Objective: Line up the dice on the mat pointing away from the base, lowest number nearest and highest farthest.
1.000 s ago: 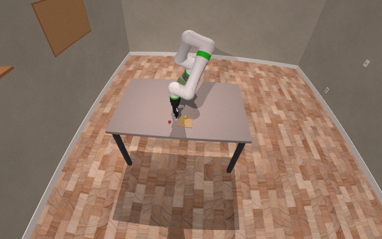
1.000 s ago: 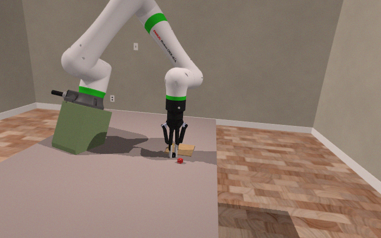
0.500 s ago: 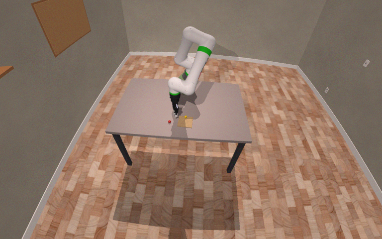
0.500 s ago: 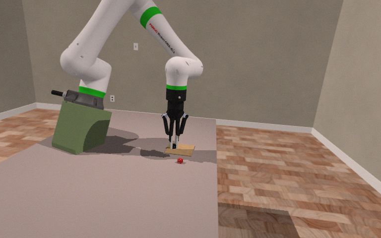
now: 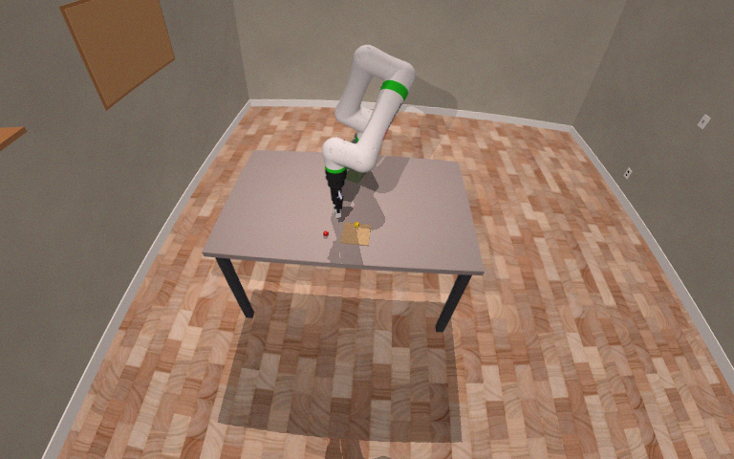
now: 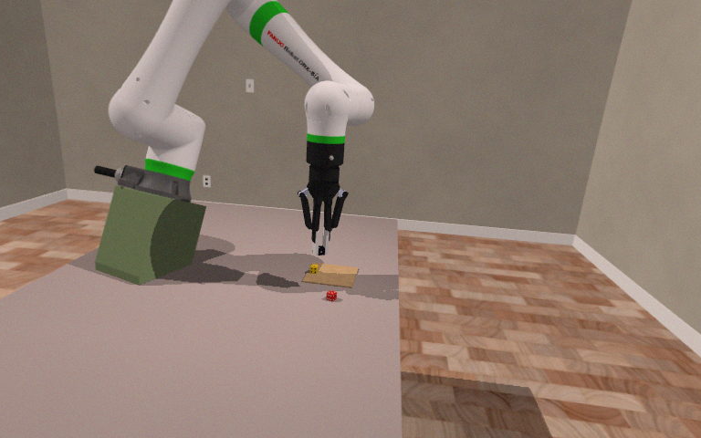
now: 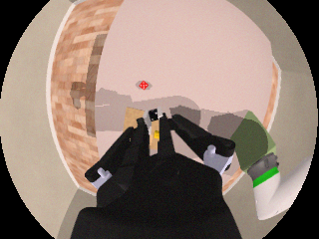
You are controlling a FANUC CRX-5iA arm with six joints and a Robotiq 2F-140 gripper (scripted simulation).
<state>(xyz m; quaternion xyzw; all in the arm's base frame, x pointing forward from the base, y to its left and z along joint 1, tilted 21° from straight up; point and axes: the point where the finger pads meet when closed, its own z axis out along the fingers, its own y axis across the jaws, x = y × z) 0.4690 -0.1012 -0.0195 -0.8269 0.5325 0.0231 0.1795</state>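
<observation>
Now: hand 13 cm above the tan mat, 10 cm to the right of it and 2 cm short of it. Also, from my hand: yellow die 12 cm below, 10 cm to the left, 3 cm behind; red die 12 cm below, 6 cm to the right, 4 cm ahead; black die 2 cm below.
</observation>
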